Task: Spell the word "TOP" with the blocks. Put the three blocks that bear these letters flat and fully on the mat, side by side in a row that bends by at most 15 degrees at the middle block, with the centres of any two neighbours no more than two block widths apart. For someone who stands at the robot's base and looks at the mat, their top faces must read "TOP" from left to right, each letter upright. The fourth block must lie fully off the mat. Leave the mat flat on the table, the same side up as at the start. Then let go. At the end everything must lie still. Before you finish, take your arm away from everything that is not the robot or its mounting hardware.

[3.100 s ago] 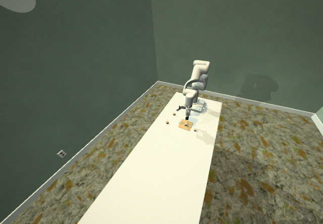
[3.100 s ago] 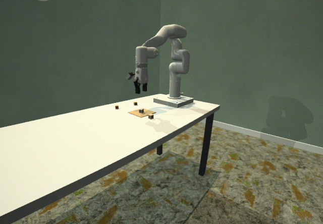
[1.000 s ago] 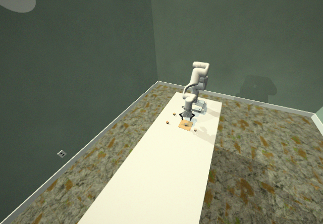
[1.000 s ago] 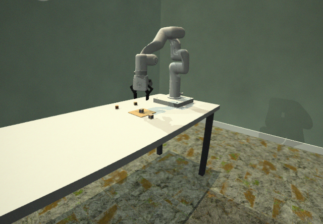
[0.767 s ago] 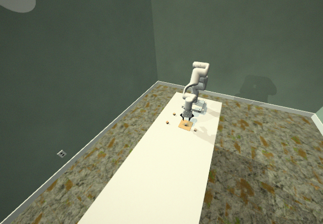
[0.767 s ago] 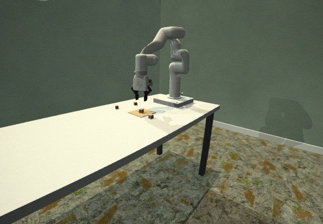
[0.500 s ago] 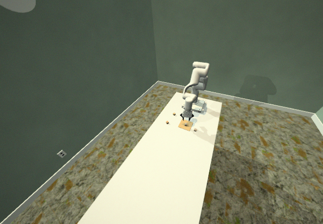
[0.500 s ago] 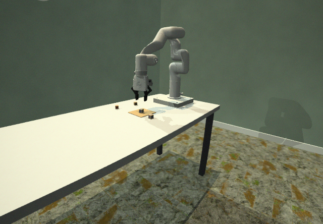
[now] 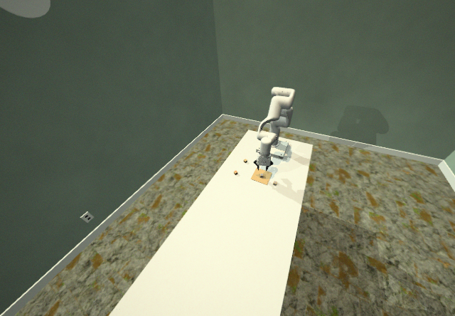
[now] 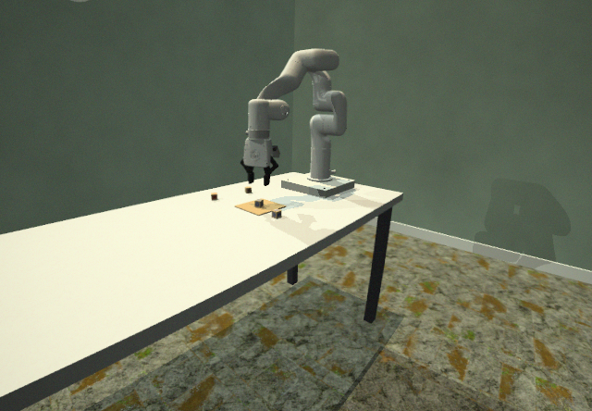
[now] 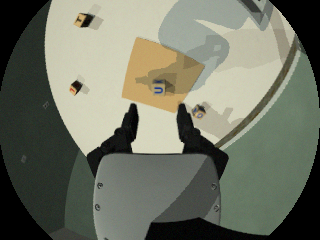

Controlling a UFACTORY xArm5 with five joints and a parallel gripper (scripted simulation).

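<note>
Now: hand 10 mm past the tan mat and 100 mm above it.
</note>
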